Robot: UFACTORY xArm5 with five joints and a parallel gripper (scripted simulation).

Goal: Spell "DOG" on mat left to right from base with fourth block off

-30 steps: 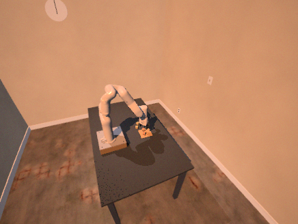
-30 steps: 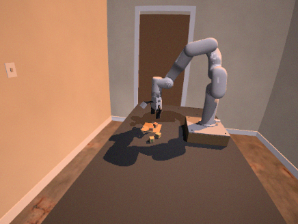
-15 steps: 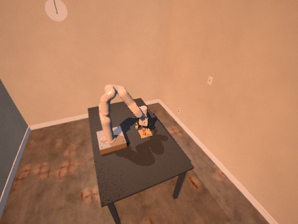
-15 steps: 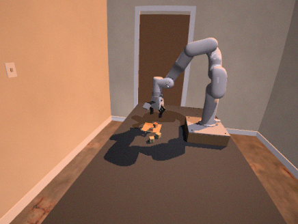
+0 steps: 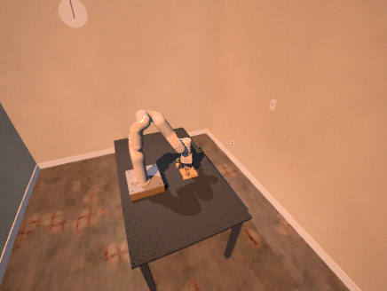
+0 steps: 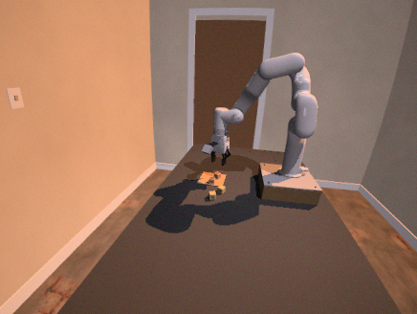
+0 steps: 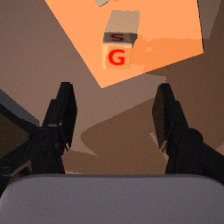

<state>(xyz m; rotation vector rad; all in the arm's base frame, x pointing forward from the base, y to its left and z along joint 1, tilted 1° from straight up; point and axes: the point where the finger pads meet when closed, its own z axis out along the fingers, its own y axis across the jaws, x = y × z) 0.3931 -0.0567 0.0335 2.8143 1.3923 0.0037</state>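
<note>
My gripper is now 11 cm above the orange mat, 3 cm short of it and 1 cm to the right of it.
</note>
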